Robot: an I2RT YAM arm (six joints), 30 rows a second.
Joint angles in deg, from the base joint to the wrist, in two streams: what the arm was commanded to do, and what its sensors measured. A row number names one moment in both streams.
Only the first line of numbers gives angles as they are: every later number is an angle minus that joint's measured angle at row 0.
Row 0, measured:
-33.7, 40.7, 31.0, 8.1, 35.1, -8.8
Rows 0 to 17, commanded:
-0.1, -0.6, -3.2, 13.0, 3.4, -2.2
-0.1, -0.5, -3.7, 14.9, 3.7, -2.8
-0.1, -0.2, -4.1, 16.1, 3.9, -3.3
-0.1, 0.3, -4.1, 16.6, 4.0, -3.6
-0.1, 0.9, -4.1, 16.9, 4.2, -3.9
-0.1, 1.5, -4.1, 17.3, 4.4, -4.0
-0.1, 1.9, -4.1, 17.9, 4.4, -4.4
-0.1, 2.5, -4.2, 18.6, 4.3, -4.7
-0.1, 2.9, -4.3, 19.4, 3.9, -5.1
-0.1, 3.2, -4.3, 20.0, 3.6, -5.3
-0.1, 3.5, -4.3, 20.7, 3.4, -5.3
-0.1, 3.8, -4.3, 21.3, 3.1, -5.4
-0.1, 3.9, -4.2, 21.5, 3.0, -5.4
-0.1, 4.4, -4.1, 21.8, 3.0, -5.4
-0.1, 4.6, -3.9, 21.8, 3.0, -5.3
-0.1, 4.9, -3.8, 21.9, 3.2, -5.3
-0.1, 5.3, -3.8, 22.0, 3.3, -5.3
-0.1, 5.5, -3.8, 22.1, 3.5, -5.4
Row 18, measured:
0.0, 4.7, -4.0, 19.9, 3.3, -5.0
